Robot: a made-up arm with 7 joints.
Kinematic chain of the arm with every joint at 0, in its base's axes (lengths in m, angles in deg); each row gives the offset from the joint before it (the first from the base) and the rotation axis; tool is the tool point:
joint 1: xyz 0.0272 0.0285 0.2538 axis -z
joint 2: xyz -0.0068 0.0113 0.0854 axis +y
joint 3: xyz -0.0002 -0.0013 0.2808 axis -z
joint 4: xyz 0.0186 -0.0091 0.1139 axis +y
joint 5: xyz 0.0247 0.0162 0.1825 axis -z
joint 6: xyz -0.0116 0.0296 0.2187 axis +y
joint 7: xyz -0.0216 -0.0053 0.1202 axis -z
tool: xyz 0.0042 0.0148 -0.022
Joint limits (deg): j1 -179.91..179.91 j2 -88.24..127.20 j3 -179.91..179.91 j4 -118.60..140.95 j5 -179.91..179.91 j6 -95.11..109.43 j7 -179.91..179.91
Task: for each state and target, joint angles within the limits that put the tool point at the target. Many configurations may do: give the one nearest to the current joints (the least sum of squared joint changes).
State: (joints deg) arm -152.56 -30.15 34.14 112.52 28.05 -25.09 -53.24
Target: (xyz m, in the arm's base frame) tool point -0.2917 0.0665 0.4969
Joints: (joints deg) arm -171.39 -17.85 13.13 138.45 34.37 -23.68 -52.38
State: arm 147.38 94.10 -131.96 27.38 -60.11 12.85 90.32
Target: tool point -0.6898 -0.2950 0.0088
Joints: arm 174.41 127.20 -122.88 33.90 -60.61 19.07 90.32
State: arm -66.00 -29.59 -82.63 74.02 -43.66 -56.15 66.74
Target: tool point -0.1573 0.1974 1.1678
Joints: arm -59.01 -0.26 -78.95 31.75 -42.50 -26.20 66.09
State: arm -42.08 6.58 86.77 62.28 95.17 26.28 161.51
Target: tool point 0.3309 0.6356 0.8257
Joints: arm -90.24 39.01 62.58 38.86 94.66 19.44 162.66
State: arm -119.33 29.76 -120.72 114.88 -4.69 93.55 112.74
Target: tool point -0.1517 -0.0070 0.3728
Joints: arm -98.98 33.99 -94.01 140.95 9.95 106.59 113.12
